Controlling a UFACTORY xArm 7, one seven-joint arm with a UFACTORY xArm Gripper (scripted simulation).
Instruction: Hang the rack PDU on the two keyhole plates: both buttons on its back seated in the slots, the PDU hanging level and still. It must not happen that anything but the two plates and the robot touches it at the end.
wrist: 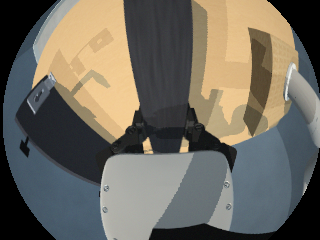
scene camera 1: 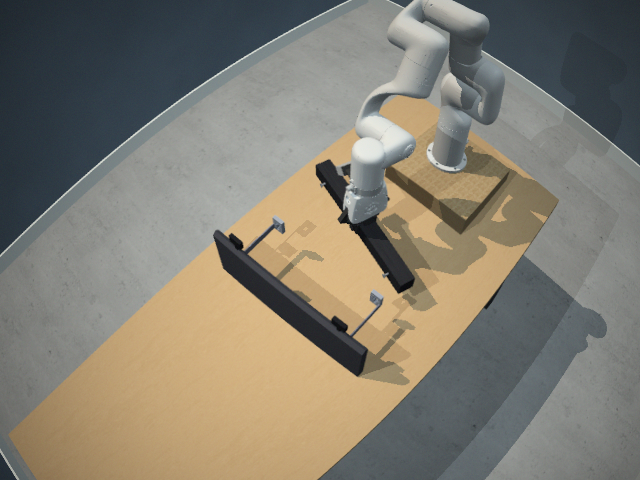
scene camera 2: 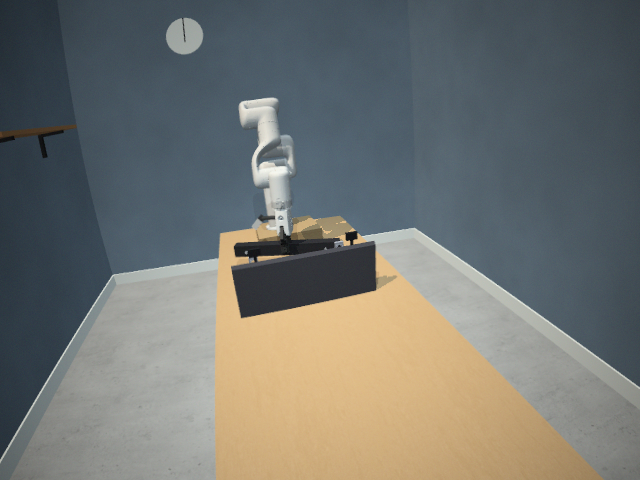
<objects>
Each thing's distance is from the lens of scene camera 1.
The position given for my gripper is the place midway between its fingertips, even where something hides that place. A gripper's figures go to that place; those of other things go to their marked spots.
my gripper (scene camera 1: 362, 225): 1.45 m
rack PDU (scene camera 1: 397, 272): 1.35 m
dark panel (scene camera 1: 301, 321): 1.31 m
</objects>
